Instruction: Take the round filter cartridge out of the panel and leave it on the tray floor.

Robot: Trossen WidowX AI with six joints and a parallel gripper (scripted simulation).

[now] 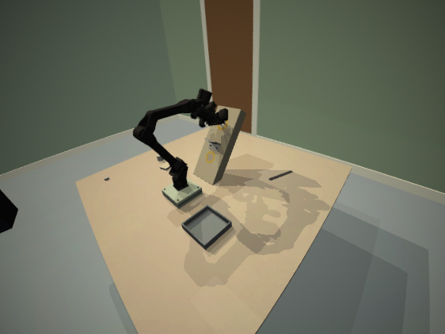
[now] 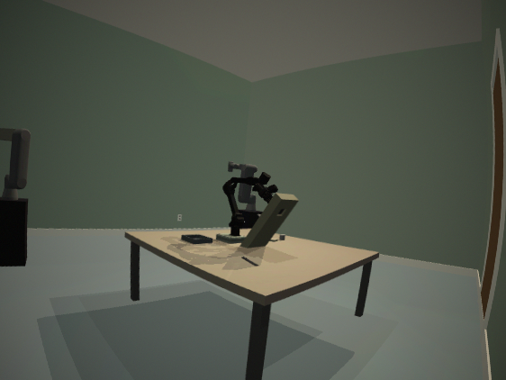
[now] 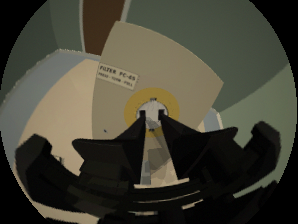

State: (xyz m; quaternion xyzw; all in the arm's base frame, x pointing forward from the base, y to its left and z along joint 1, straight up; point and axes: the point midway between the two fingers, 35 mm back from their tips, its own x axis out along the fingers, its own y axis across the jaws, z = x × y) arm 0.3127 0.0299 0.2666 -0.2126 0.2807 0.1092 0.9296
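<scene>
My gripper tip is 20 mm short of the round filter cartridge and 10 mm above it. Round my gripper tip: dark square tray: 380 mm behind, 320 mm to the right, 280 mm below; grey block: 400 mm to the left, 280 mm behind, 270 mm below.
</scene>
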